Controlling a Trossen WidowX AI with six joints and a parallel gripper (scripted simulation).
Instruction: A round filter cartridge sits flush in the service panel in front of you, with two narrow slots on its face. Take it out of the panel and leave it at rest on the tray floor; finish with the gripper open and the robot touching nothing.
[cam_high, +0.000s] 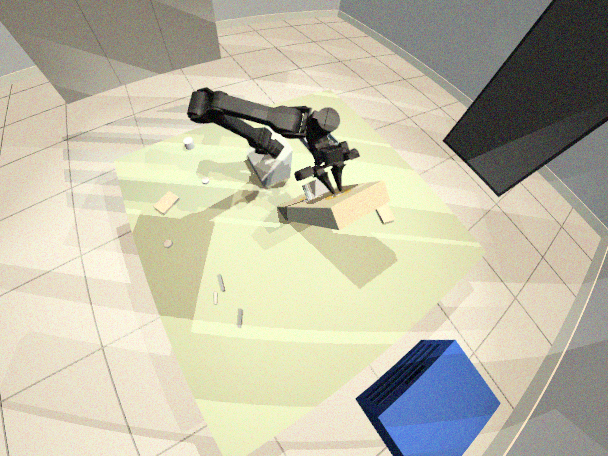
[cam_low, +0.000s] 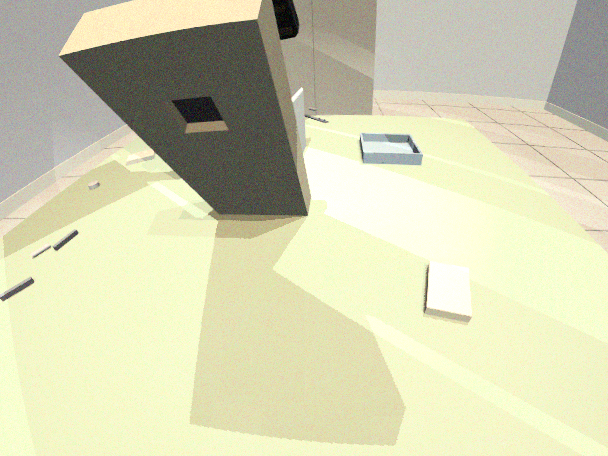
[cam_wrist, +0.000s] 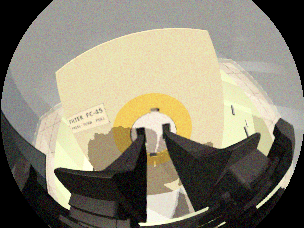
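Now: gripper tip 2 cm short of the round filter cartridge and 1 cm above it. The rest, counted from my gripper tip: blue-grey tray (41 cm behind, 32 cm to the left, 27 cm below).
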